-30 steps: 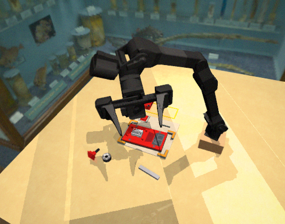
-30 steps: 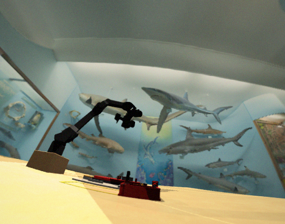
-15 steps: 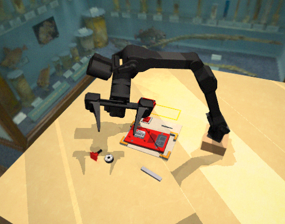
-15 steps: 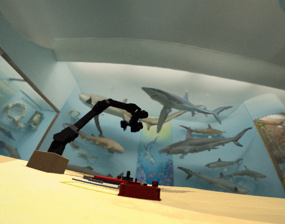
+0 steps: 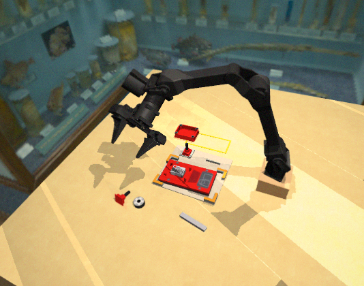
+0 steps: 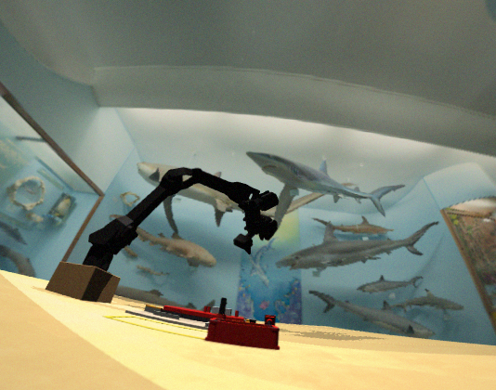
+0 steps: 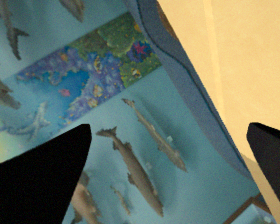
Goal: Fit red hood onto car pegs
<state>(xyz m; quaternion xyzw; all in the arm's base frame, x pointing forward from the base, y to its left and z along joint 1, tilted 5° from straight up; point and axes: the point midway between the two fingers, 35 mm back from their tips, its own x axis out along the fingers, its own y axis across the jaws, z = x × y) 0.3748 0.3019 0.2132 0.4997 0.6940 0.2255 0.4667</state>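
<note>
Right now the red hood is 400 mm to the right of my gripper tip, 270 mm below it and 70 mm ahead of it. The rest, counted from my gripper tip: grey engine block 260 mm below, 180 mm to the right, 40 mm behind; grey wheel 270 mm below, 10 mm ahead.
</note>
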